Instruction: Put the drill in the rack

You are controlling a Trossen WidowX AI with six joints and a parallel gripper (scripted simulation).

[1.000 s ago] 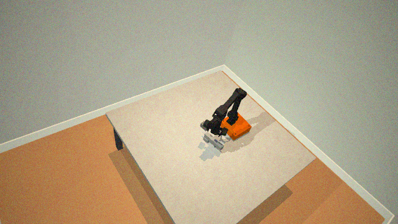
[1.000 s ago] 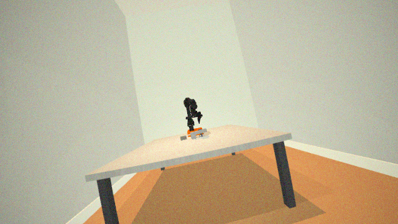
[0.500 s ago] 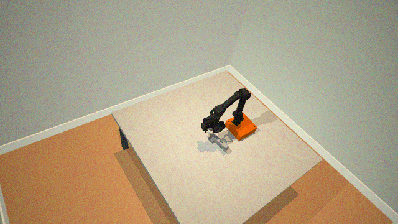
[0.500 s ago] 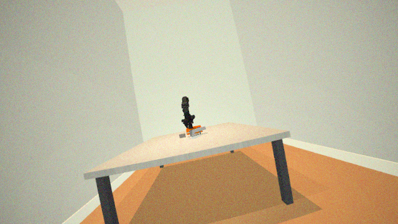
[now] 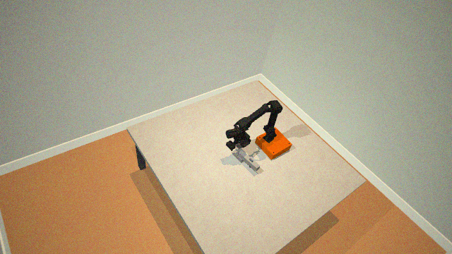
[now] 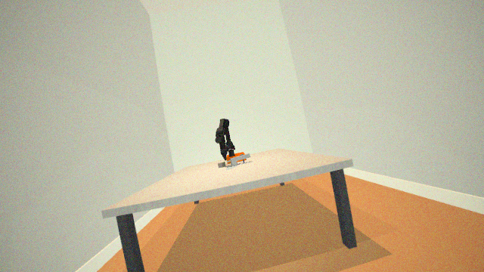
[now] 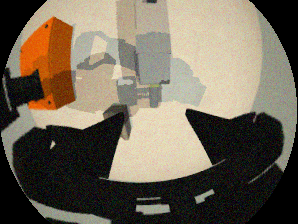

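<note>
The yellow-green drill is 70 mm to the left of my gripper tip and 10 mm below it. Round my gripper tip: rack (80 mm behind, 50 mm below, 40 mm to the right).
</note>
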